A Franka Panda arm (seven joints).
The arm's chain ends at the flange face. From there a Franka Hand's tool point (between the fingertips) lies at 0.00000 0.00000 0.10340 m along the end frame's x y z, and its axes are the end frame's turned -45 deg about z.
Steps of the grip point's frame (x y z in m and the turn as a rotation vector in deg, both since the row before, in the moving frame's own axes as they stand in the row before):
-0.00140, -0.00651, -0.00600, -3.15, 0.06, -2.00
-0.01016, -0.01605, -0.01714, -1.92, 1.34, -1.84
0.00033, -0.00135, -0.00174, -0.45, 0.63, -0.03
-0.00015, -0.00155, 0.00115, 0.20, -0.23, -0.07
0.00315, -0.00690, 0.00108, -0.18, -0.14, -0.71
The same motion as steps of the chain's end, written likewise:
-0.00976, -0.00748, -0.00584, -2.18, 2.27, -2.00
-0.02270, -0.00484, -0.01705, -0.41, 2.31, -1.84
-0.00210, -0.00096, -0.00173, 0.13, 0.76, -0.03
-0.00065, -0.00103, 0.00115, -0.02, -0.30, -0.07
-0.00271, -0.00751, 0.00108, -0.23, 0.03, -0.71

